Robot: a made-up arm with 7 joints.
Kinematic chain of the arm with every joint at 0, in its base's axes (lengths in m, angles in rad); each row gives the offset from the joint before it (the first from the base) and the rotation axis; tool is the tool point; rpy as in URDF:
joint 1: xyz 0 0 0.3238 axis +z
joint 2: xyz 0 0 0 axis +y
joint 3: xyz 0 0 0.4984 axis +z
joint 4: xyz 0.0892 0 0 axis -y
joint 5: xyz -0.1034 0 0.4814 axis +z
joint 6: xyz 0 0 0 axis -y
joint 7: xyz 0.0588 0 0 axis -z
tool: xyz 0 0 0 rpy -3.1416 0 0
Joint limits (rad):
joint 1: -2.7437..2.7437
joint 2: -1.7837..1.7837
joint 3: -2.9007..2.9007
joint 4: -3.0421..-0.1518
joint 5: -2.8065..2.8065
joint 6: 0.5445..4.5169
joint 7: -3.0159..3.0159
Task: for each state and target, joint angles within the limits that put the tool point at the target. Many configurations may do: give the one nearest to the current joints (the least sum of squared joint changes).
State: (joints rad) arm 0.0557 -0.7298 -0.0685 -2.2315 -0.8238 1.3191 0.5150
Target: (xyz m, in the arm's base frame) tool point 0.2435 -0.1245 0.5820
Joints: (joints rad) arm -0.0700 -0.7040 -0.2549 -2.7587 -0.8161 1.2573 0.5150
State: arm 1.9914 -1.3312 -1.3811 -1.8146 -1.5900 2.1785 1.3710
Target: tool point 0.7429 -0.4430 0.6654
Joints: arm 1.9031 -1.3123 -1.3441 -1.3290 -1.5525 2.1419 1.3710
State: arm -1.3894 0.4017 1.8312 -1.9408 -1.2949 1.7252 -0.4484
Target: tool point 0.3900 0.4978 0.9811
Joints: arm -1.2148 -0.0732 2.0365 -1.4292 -1.2816 1.7430 -0.4484
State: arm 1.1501 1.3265 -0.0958 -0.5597 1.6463 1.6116 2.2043
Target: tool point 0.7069 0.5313 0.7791
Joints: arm 0.8465 0.5806 -0.3459 -1.0509 1.6565 1.6735 2.2043
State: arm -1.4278 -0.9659 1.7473 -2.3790 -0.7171 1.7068 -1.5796
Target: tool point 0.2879 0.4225 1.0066
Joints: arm -1.0104 -0.9375 0.8207 -1.6425 -0.7006 1.7127 -1.5796
